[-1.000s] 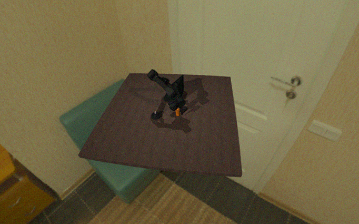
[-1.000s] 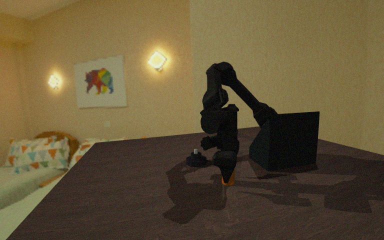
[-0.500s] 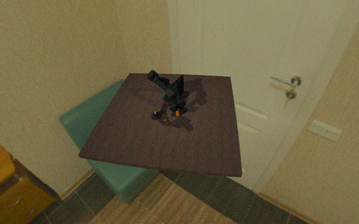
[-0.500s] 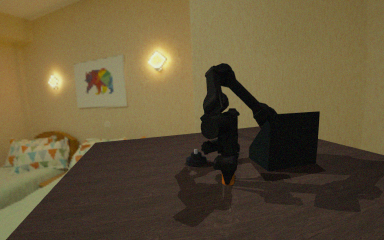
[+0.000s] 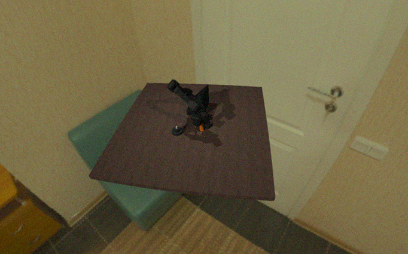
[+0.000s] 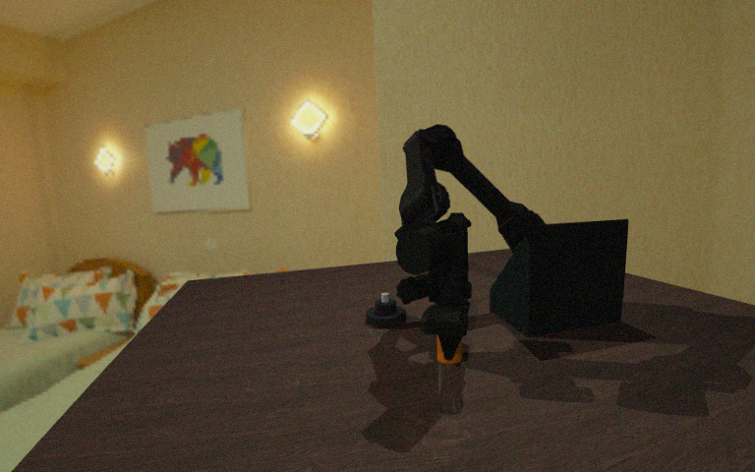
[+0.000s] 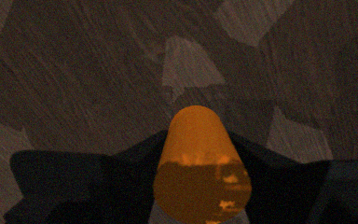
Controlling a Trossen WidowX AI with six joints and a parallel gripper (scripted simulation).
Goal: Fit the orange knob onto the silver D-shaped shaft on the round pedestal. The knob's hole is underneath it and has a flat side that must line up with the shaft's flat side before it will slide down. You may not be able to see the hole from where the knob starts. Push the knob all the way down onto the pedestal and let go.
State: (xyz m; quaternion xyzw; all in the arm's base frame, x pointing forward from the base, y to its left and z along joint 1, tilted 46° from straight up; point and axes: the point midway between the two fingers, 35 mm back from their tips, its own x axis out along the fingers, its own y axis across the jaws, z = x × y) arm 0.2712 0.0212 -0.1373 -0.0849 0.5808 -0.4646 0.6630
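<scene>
Right now my gripper tip is 5 cm short of the round pedestal, 20 cm to the left of it and 2 cm below it. The rest, counted from my gripper tip: orange knob: 3 cm above.
</scene>
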